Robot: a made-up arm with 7 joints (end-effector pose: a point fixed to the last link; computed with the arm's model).
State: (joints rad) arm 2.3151 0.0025 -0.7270 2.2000 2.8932 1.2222 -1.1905
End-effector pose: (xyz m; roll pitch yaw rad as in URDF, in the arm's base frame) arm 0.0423 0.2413 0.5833 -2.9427 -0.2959 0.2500
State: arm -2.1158 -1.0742 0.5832 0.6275 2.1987 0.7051 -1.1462
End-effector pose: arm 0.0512 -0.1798 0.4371 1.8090 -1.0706 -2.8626
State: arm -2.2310 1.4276 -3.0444 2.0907 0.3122 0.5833 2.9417
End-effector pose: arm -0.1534 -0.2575 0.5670 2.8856 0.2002 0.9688
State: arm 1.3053 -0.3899 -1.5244 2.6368 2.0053 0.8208 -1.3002
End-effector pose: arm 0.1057 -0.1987 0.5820 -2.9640 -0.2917 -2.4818
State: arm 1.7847 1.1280 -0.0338 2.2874 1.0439 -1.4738 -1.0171
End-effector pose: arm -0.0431 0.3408 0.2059 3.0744 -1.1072 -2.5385
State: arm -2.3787 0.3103 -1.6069 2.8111 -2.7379 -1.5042 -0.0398
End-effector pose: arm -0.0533 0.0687 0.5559 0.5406 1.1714 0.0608
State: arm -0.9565 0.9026 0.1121 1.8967 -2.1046 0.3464 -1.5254
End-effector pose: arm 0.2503 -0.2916 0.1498 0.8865 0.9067 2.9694
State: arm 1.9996 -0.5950 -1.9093 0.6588 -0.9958 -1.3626 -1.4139
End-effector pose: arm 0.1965 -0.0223 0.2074 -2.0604 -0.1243 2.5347
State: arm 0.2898 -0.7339 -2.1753 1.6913 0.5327 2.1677 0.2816
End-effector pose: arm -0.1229 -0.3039 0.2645 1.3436 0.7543 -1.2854
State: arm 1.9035 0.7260 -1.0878 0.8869 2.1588 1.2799 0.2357
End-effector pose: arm 0.2553 0.2276 0.2048 0.8059 0.8283 -0.4237
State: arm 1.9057 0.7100 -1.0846 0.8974 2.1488 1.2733 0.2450
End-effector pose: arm 0.2541 0.2315 0.2076 0.8141 0.8376 -0.4084
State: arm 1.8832 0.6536 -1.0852 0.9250 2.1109 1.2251 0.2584
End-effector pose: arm 0.2591 0.2320 0.2192 0.8410 0.8329 -0.4072
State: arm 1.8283 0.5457 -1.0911 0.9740 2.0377 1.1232 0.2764
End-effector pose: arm 0.2728 0.2244 0.2436 0.8981 0.8046 -0.4289
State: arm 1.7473 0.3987 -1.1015 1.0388 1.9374 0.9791 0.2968
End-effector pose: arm 0.2931 0.2031 0.2796 0.9858 0.7510 -0.4828
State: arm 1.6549 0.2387 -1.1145 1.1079 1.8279 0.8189 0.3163
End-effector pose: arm 0.3135 0.1664 0.3199 1.0914 0.6852 -0.5740
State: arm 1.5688 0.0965 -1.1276 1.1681 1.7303 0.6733 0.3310
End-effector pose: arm 0.3268 0.1218 0.3546 1.1921 0.6282 -0.6884
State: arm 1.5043 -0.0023 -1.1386 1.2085 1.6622 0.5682 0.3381
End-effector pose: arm 0.3318 0.0835 0.3767 1.2636 0.5919 -0.7929
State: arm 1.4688 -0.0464 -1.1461 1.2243 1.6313 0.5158 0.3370
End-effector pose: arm 0.3328 0.0622 0.3852 1.2929 0.5735 -0.8586
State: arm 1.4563 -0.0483 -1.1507 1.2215 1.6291 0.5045 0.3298
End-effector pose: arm 0.3333 0.0560 0.3846 1.2888 0.5642 -0.8860
